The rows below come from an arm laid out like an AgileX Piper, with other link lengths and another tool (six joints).
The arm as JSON. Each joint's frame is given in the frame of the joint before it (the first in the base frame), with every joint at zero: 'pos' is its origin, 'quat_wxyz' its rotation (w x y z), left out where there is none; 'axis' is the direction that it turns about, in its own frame. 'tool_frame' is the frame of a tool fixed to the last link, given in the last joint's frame.
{
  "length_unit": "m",
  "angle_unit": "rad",
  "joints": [
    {
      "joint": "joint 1",
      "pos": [
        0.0,
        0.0,
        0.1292
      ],
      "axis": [
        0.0,
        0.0,
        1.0
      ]
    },
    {
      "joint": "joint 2",
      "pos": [
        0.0,
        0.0,
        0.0
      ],
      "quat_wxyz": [
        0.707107,
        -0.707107,
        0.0,
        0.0
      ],
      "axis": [
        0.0,
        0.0,
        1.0
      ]
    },
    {
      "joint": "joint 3",
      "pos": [
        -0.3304,
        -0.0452,
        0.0
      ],
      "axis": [
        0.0,
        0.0,
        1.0
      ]
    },
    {
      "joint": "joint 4",
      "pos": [
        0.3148,
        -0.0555,
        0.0
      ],
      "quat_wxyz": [
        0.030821,
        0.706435,
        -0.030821,
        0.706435
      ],
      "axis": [
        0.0,
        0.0,
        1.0
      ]
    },
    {
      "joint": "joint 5",
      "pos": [
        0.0,
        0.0,
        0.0
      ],
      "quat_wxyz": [
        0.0,
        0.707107,
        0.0,
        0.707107
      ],
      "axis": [
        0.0,
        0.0,
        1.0
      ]
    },
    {
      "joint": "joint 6",
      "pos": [
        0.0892,
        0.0,
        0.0
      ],
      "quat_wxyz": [
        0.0,
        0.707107,
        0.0,
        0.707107
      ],
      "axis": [
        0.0,
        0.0,
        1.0
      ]
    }
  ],
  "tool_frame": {
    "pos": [
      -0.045,
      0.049,
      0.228
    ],
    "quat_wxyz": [
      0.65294,
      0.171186,
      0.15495,
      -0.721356
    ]
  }
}
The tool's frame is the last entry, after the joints.
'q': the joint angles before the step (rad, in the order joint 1, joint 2, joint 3, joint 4, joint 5, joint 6). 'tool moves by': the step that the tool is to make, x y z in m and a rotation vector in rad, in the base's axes. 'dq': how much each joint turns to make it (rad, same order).
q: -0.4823, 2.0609, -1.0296, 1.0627, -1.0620, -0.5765
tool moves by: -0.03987, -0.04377, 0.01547, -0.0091, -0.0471, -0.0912
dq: -0.1025, 0.0000, -0.0561, 0.0008, 0.0225, 0.0000
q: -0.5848, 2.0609, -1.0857, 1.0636, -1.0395, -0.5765
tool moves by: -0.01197, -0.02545, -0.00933, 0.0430, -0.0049, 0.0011
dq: -0.0663, 0.0000, -0.0207, -0.0276, 0.0833, -0.0001
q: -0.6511, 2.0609, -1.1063, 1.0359, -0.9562, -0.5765
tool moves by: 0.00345, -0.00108, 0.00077, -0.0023, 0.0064, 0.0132
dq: -0.0030, 0.0000, 0.0000, -0.0161, 0.0072, 0.0000
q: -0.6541, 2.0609, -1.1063, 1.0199, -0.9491, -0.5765
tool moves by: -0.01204, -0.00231, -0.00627, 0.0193, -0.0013, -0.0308
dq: -0.0080, 0.0000, 0.0000, 0.0353, 0.0033, -0.0129
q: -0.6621, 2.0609, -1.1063, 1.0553, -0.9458, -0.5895
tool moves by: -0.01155, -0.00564, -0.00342, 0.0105, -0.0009, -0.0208
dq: -0.0184, 0.0000, 0.0000, 0.0094, 0.0073, -0.0032
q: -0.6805, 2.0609, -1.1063, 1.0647, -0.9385, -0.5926
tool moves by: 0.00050, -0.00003, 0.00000, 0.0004, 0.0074, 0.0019
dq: 0.0000, 0.0000, 0.0000, 0.0003, 0.0011, -0.0078
